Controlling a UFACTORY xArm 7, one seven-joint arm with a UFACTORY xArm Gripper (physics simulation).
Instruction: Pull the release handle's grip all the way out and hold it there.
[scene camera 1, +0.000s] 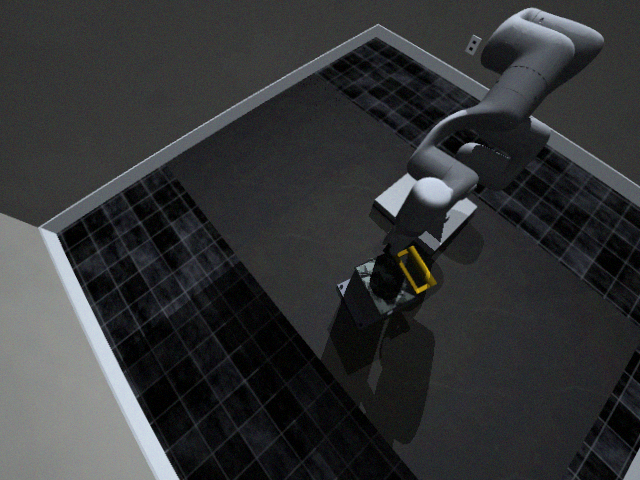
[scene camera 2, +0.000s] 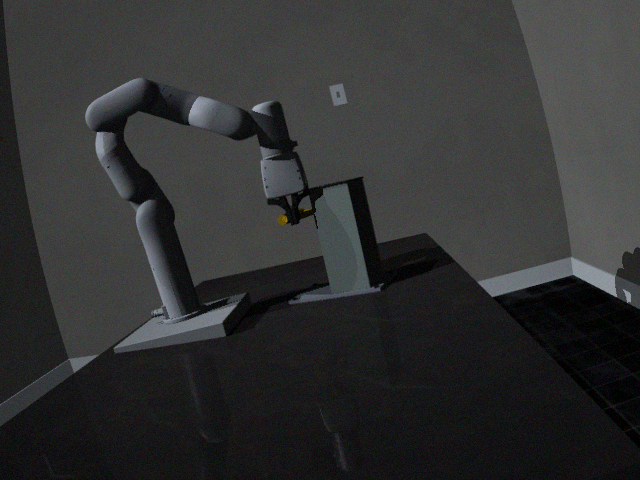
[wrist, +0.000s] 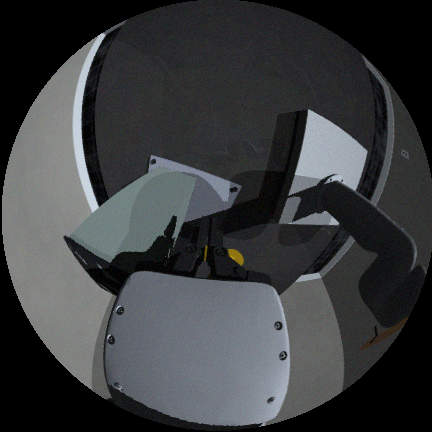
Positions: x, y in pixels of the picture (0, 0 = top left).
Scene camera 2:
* base plate: 322, 291
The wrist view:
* gripper: 208, 226
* base plate: 212, 196
